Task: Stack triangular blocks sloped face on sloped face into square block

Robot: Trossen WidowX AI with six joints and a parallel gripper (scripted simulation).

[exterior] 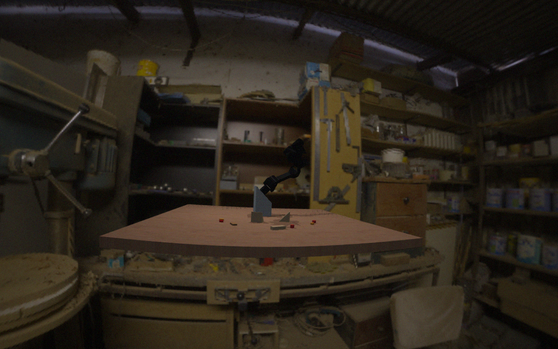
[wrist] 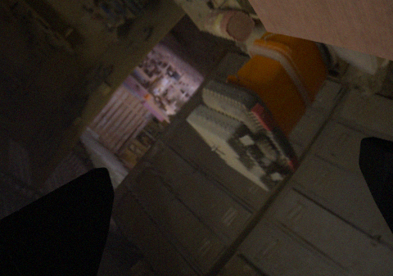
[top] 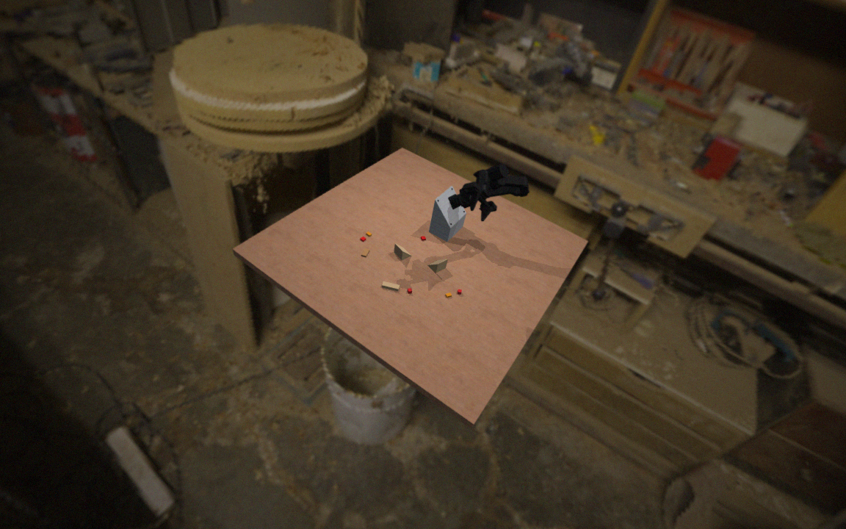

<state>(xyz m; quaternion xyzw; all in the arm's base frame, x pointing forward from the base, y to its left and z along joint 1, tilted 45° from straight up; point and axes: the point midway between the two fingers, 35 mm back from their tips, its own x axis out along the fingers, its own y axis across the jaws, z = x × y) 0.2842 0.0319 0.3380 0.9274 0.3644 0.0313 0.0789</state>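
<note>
Right now the triangular block is 7 cm ahead of my gripper tip, 30 cm to the right of it and 38 cm below it. Round my gripper tip: flat wooden slat 25 cm ahead, 19 cm to the right, 38 cm below.
</note>
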